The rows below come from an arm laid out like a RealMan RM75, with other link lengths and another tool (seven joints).
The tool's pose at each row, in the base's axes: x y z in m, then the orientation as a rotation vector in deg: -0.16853, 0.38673, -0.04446, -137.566, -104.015, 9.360; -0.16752, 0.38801, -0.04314, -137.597, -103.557, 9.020; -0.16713, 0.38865, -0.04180, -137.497, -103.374, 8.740; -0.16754, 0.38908, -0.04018, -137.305, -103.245, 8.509; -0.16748, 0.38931, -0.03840, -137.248, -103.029, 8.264; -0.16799, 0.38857, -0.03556, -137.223, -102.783, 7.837; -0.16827, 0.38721, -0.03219, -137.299, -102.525, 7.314; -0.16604, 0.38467, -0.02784, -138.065, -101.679, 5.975; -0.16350, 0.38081, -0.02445, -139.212, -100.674, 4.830; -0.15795, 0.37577, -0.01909, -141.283, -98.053, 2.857; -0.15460, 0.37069, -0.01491, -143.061, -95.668, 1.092
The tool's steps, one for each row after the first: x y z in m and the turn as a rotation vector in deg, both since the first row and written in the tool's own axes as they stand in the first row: 0.00149, 0.00039, -0.00142, 0.085, 0.355, 0.225; 0.00220, 0.00037, -0.00278, 0.139, 0.624, 0.260; 0.00249, -0.00040, -0.00430, 0.244, 0.885, 0.229; 0.00271, -0.00071, -0.00605, 0.299, 1.130, 0.301; 0.00183, -0.00146, -0.00880, 0.281, 1.474, 0.394; 0.00041, -0.00192, -0.01212, 0.166, 1.833, 0.533; -0.00147, 0.00016, -0.01687, -0.417, 2.571, 1.234; -0.00452, 0.00305, -0.02076, -1.113, 3.085, 2.189; -0.00792, 0.00878, -0.02713, -1.993, 4.237, 4.325; -0.01194, 0.01263, -0.03198, -2.768, 5.273, 6.226
